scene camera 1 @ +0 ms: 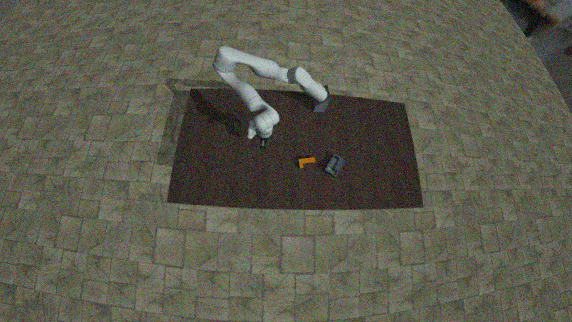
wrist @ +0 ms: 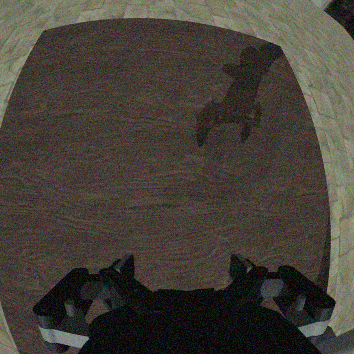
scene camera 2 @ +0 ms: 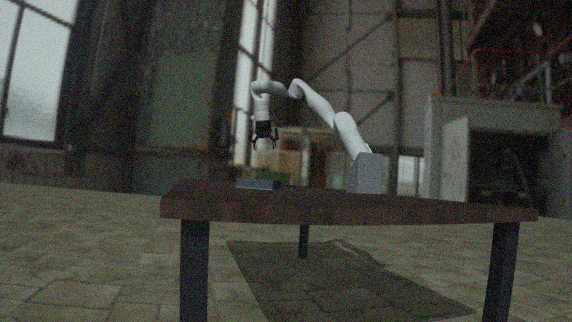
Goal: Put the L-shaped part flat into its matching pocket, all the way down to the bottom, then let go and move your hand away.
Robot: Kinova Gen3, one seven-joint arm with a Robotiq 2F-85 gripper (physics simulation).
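Places are measured from the arm's base along level axes (x ahead, y left, z up), in millimetres.
Pixels of known places: gripper, between the fingertips: (wrist: 182, 265) (scene camera 2: 264, 149); arm's base, origin of its link: (scene camera 1: 321, 95) (scene camera 2: 364, 163).
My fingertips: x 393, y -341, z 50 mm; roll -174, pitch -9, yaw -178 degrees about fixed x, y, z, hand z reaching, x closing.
Note:
For each thing: its middle in the pictures, then the offset to it from my fingertips.
- orange L-shaped part, middle of its body: (scene camera 1: 306, 163) 164 mm down, 75 mm ahead, 291 mm left
- grey block, middle of its body: (scene camera 2: 258, 184) (scene camera 1: 334, 165) 161 mm down, 69 mm ahead, 481 mm left
The orange L-shaped part (scene camera 1: 305, 160) lies on the table in scene camera 1, a little left of the grey pocket block. The grey block (scene camera 1: 341, 165) (scene camera 2: 256, 184) with the L-shaped pocket lies tilted in heading on the table; its pocket shows as a dark recess. My gripper (scene camera 1: 263, 144) (scene camera 2: 264, 146) (wrist: 182, 265) is open and empty, pointing down high above the table. In scene camera 1 it appears up and left of the L-shaped part. Neither the part nor the block shows in the wrist view.
The dark brown table top (scene camera 1: 220, 185) (scene camera 2: 425, 212) (wrist: 150, 165) has its edges in view. The arm's grey base (scene camera 1: 320, 106) (scene camera 2: 371, 173) stands at the table's back edge in scene camera 1. The arm's shadow (wrist: 240, 97) falls on the table.

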